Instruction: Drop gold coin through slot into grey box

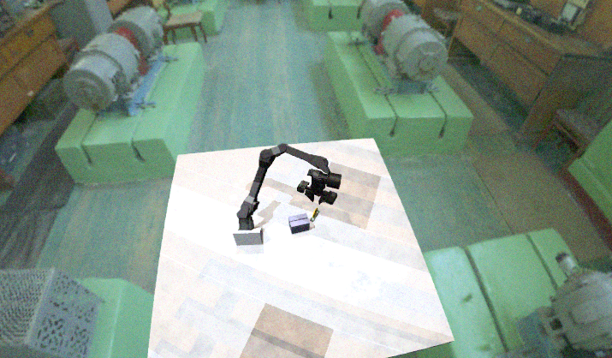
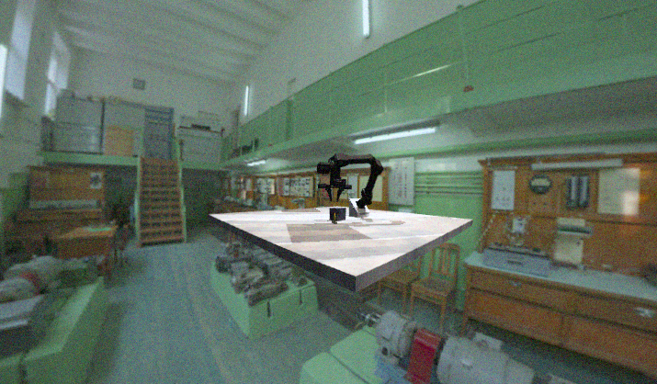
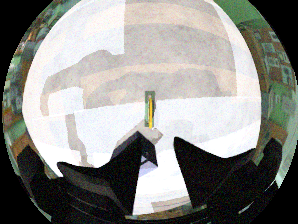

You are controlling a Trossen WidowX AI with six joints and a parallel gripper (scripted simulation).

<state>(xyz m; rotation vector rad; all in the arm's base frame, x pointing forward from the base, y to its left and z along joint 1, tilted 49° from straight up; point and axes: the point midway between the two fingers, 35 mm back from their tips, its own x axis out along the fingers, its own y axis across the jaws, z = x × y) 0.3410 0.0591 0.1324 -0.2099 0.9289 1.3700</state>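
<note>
Right now my gripper tip is 90 mm above the gold coin.
</note>
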